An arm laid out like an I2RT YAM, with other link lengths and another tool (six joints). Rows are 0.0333 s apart.
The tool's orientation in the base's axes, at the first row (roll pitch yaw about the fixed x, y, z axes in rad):
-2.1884, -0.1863, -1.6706
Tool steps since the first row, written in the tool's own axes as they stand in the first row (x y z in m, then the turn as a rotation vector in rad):
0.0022, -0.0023, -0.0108, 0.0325, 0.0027, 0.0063
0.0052, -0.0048, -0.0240, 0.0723, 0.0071, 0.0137
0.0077, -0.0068, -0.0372, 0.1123, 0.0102, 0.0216
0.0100, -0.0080, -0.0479, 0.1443, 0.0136, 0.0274
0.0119, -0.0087, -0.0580, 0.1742, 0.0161, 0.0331
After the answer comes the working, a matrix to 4 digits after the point.
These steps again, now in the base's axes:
-0.0075, 0.0001, 0.0084, 0.0003, -0.0332, 0.0003
-0.0169, -0.0001, 0.0185, -0.0003, -0.0739, -0.0001
-0.0265, 0.0001, 0.0280, 0.0003, -0.1148, 0.0003
-0.0346, 0.0000, 0.0355, -0.0002, -0.1475, 0.0002
-0.0425, 0.0001, 0.0422, -0.0001, -0.1780, 0.0005

The tool's axes in the first row as the columns of a matrix, in the base's axes (rounded; the answer above uses it unrounded):
-0.0979, -0.5912, 0.8005
-0.9778, -0.0926, -0.1880
0.1852, -0.8012, -0.5691

